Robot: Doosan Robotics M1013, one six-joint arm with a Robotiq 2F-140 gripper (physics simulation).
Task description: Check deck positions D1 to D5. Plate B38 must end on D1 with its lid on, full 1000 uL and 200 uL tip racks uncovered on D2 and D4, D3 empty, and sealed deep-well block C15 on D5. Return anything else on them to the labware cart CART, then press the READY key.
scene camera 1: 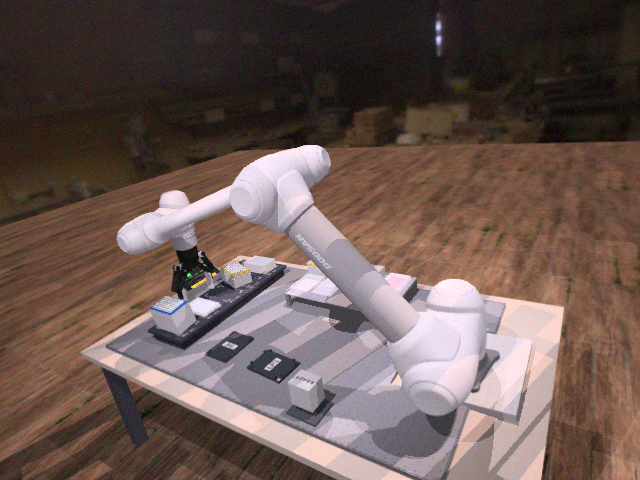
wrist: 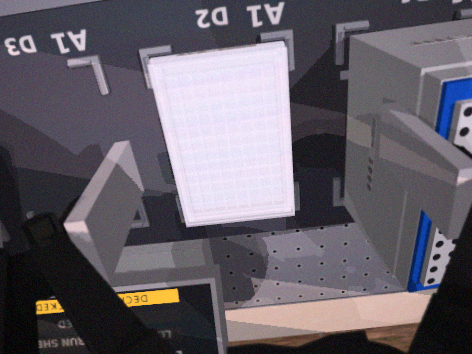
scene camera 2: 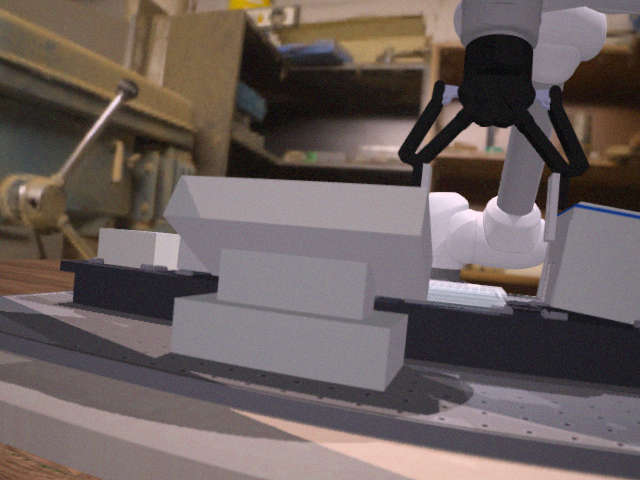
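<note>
My gripper is open and empty, its fingers either side of a white plate on D2. The plate's label is unreadable; I cannot tell if its lid is on. One finger is against or very close to the blue-edged 1000 uL tip rack at D1, which looks tilted in scene camera 2. The other finger is over D3, where bare deck shows. A yellow-edged tip rack stands on D4, a white block on D5.
A console with a screen stands beside the deck. The white labware cart holds several items. Two dark pads and a white block on a dark base are on the table.
</note>
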